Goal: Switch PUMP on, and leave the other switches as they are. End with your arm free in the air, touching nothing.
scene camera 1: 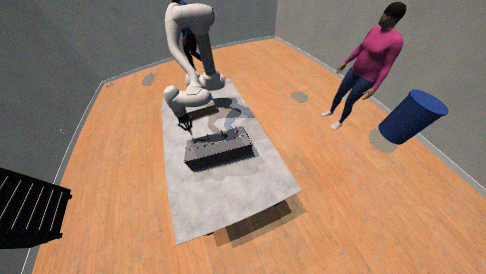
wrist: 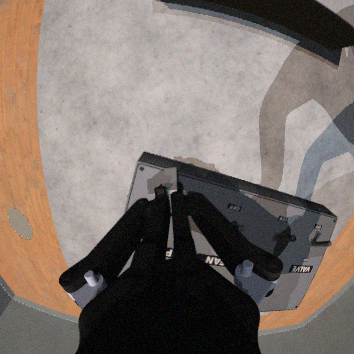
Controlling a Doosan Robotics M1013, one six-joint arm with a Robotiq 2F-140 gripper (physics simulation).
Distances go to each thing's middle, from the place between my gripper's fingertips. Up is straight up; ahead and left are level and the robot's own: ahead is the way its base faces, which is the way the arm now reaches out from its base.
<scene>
My hand is 140 mm short of the grey switch box (scene camera 1: pixel 204 152), 200 mm to the right of it and 30 mm above it.
</scene>
